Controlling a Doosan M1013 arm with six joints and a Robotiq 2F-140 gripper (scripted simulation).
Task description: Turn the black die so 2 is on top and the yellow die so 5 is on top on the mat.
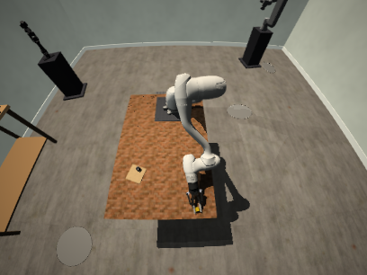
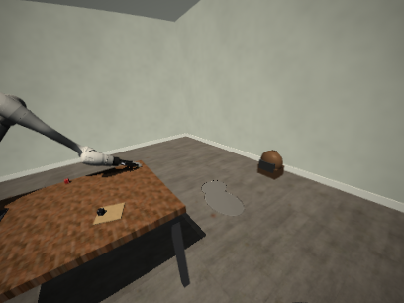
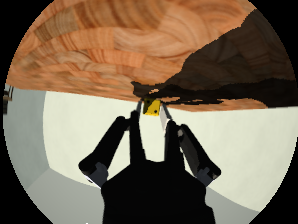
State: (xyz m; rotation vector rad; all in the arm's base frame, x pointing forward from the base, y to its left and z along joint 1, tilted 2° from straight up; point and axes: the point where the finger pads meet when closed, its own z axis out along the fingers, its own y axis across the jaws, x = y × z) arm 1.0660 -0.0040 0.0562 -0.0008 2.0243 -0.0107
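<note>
Now: hand 10 mm short of the yellow die and 10 mm above it. The rest, counted from my hand: black die 440 mm to the right, 410 mm behind, 10 mm below; tan mat 460 mm to the right, 380 mm behind, 30 mm below; red die 510 mm behind, 200 mm to the left, 10 mm below.
</note>
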